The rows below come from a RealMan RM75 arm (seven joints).
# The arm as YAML. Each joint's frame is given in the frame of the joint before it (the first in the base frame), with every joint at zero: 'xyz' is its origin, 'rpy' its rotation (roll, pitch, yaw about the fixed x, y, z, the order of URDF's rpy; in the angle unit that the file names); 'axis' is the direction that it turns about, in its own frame. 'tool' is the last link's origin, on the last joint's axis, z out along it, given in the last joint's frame.
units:
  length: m
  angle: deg
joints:
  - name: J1
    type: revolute
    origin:
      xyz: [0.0, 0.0, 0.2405]
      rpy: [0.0, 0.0, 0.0]
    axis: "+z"
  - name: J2
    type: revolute
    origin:
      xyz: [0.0, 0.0, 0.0]
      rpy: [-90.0, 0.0, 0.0]
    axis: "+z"
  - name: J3
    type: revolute
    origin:
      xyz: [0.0, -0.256, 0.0]
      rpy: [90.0, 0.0, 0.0]
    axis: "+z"
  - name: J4
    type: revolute
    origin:
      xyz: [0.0, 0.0, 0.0]
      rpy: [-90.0, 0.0, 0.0]
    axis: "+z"
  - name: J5
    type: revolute
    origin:
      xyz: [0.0, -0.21, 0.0]
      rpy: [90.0, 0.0, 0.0]
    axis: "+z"
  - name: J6
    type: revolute
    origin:
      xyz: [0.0, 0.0, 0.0]
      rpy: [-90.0, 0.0, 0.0]
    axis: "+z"
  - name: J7
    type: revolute
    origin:
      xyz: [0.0, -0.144, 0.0]
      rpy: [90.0, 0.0, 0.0]
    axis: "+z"
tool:
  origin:
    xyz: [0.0, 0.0, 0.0]
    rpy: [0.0, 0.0, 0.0]
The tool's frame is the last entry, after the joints.
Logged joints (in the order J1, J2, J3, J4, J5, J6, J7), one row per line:
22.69 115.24 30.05 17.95 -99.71 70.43 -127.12
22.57 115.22 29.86 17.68 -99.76 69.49 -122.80
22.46 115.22 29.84 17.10 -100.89 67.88 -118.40
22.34 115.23 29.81 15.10 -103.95 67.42 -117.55
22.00 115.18 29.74 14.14 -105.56 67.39 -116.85
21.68 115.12 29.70 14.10 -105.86 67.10 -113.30
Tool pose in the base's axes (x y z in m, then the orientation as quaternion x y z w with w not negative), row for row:
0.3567 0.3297 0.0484 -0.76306 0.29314 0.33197 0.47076
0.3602 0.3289 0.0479 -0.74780 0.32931 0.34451 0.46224
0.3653 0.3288 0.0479 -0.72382 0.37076 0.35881 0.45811
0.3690 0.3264 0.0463 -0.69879 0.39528 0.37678 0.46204
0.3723 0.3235 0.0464 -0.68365 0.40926 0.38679 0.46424
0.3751 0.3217 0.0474 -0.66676 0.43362 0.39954 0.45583
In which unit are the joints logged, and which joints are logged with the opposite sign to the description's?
The joints are logged in degrees. Opposite sign: J3, J4, J5.
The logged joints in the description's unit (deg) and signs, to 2 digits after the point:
22.69 115.24 -30.05 -17.95 99.71 70.43 -127.12
22.57 115.22 -29.86 -17.68 99.76 69.49 -122.80
22.46 115.22 -29.84 -17.10 100.89 67.88 -118.40
22.34 115.23 -29.81 -15.10 103.95 67.42 -117.55
22.00 115.18 -29.74 -14.14 105.56 67.39 -116.85
21.68 115.12 -29.70 -14.10 105.86 67.10 -113.30

